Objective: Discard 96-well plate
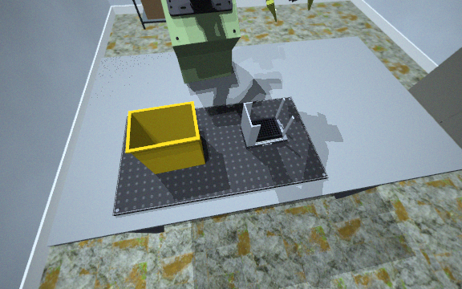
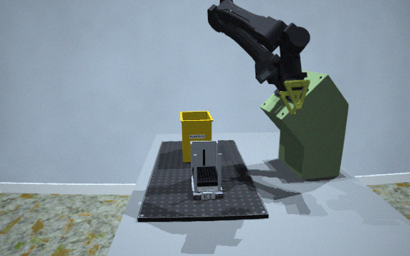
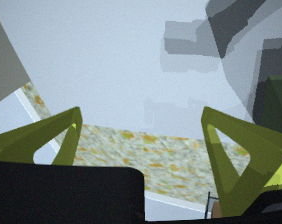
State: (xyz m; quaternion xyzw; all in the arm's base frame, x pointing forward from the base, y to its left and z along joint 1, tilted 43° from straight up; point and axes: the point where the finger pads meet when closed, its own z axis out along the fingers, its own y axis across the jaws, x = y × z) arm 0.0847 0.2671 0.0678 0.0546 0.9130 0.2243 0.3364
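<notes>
Right now my hand is 250 mm above the black 96-well plate, 240 mm short of it and 130 mm to the left of it. Round my hand: yellow plastics bin W1: 440 mm to the right, 240 mm ahead, 200 mm below; white 96-well plate: 260 mm below, 240 mm ahead, 130 mm to the right.
</notes>
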